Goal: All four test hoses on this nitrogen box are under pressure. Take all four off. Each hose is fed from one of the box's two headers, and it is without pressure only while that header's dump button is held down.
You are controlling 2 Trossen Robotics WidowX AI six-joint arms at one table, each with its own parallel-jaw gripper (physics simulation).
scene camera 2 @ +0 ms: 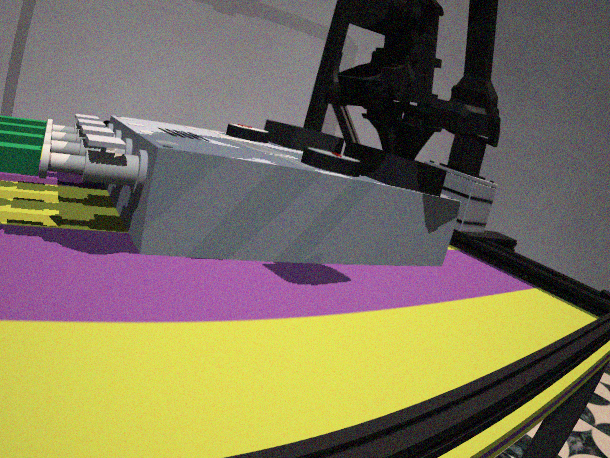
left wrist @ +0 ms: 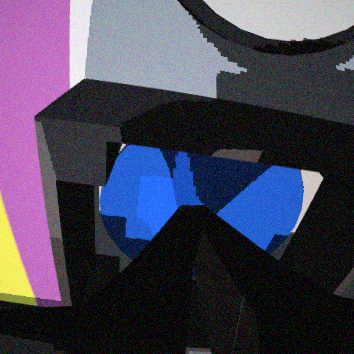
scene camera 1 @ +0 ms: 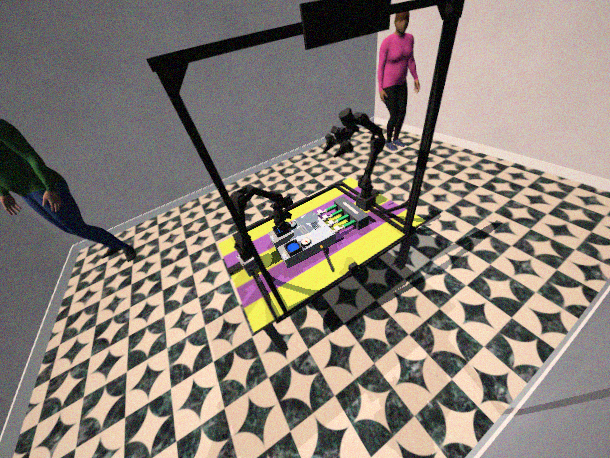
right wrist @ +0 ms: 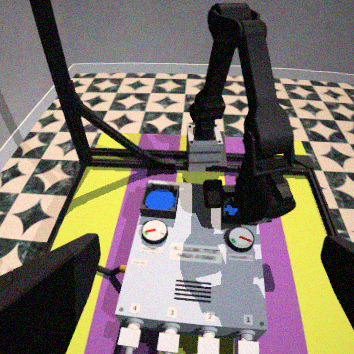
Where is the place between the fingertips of my left gripper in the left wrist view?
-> At 190, 216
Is my right gripper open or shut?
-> Open.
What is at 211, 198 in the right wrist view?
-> My left gripper.
